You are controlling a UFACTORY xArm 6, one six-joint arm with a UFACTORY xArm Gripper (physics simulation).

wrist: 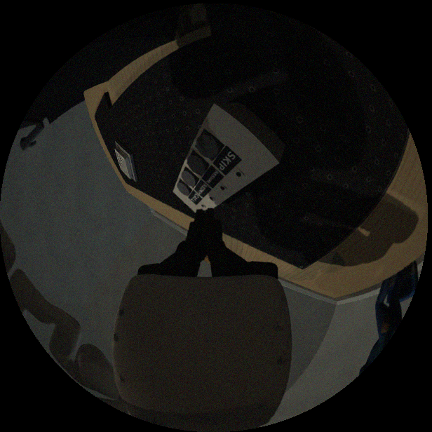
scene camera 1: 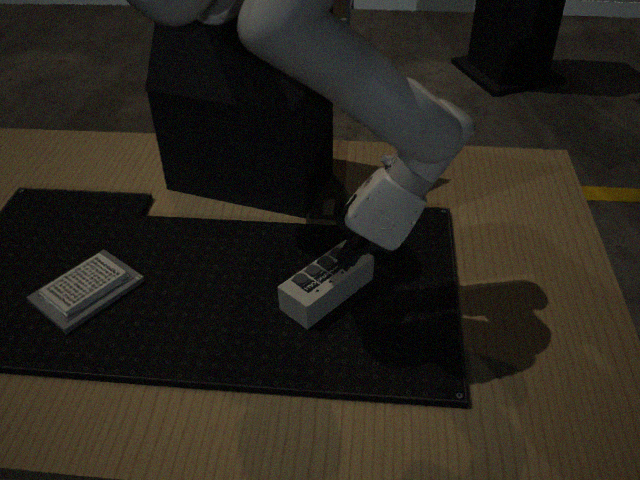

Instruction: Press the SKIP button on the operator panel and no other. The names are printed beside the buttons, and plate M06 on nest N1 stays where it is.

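Frame: origin at the arm's base, x right, y ahead, z up, level; metres.
Seen in the pictures: gripper, fingertip midpoint: (scene camera 1: 341,265).
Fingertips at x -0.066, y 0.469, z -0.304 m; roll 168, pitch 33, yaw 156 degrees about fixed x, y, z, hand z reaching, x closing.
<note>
Pixels of each thing's top centre, then the offset from my fingertips to it. "spot": a spot on its surface instead. Level surfaces: height alone.
- pale operator panel, middle of its top: (scene camera 1: 327,270) dx +0.015, dy -0.028, dz -0.031 m
- black mat, its level: dz -0.087 m
- Plate M06, middle of its top: (scene camera 1: 83,280) dx +0.411, dy -0.183, dz -0.061 m
- nest N1, surface spot: (scene camera 1: 135,276) spot: dx +0.324, dy -0.179, dz -0.076 m
- wooden table, its level: dz -0.100 m
The pale operator panel (scene camera 1: 336,298) (wrist: 257,155) is a long box on the black mat (scene camera 1: 206,330) with a row of dark round buttons. The SKIP button (wrist: 208,143) sits at one end, beside its printed name; in the scene view the fingers cover that end. The other names are small and blurred. My gripper (scene camera 1: 347,255) (wrist: 206,219) is shut and empty, tilted, with its fingertips low at the panel's SKIP end in the scene view. Whether they touch a button I cannot tell. Plate M06 (scene camera 1: 82,283) (wrist: 120,159) lies on nest N1 (scene camera 1: 135,276) (wrist: 133,169), well apart from the gripper.
A large black block (scene camera 1: 242,139) stands behind the mat, left of the gripper. The wooden table (scene camera 1: 516,206) extends around the mat. The arm's shadow falls across the mat's right edge. A dark pillar (scene camera 1: 511,41) stands on the floor at the back right.
</note>
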